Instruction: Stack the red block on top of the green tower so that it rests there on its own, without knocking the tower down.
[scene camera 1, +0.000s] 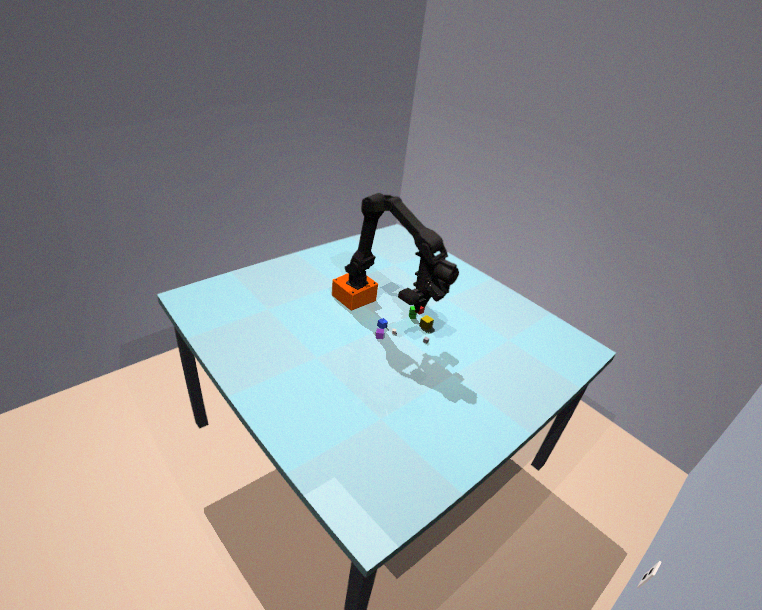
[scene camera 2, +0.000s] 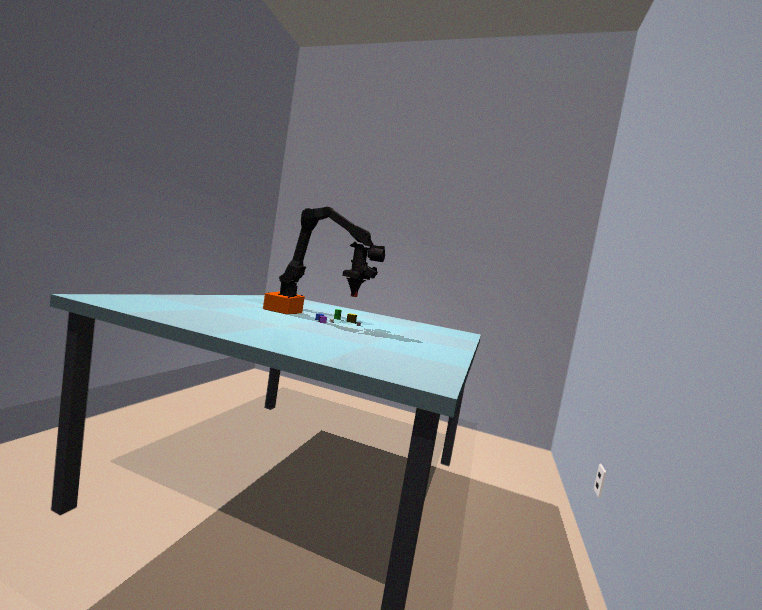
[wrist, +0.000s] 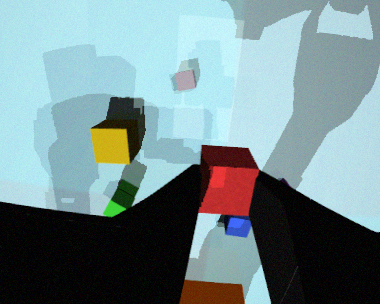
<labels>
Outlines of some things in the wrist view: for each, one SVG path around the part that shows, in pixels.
The gripper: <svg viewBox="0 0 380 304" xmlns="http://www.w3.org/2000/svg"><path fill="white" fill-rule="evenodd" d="M259 169L259 174L255 178L254 189L252 189L249 217L252 229L254 229L252 234L254 234L257 251L259 251L262 273L264 273L266 279L266 287L269 289L271 304L380 304L380 232L374 232L372 229L361 226L361 224L352 221L352 219L350 221L349 218L331 211L324 204L321 206L314 199L306 197L305 194L297 192L297 189L286 186L285 183L277 181L276 178ZM200 163L190 164L189 167L170 179L169 182L166 182L164 186L161 186L155 193L145 198L144 201L132 204L132 206L116 214L114 217L56 211L56 209L21 206L19 203L0 201L0 304L179 304L182 288L184 288L187 262L189 262L192 239L194 239L197 214L199 214Z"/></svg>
A red block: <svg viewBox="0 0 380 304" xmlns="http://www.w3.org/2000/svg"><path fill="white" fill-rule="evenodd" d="M201 146L199 213L249 216L252 189L254 189L255 178L259 174L259 167L257 167L254 157L251 156L250 149Z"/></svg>
</labels>
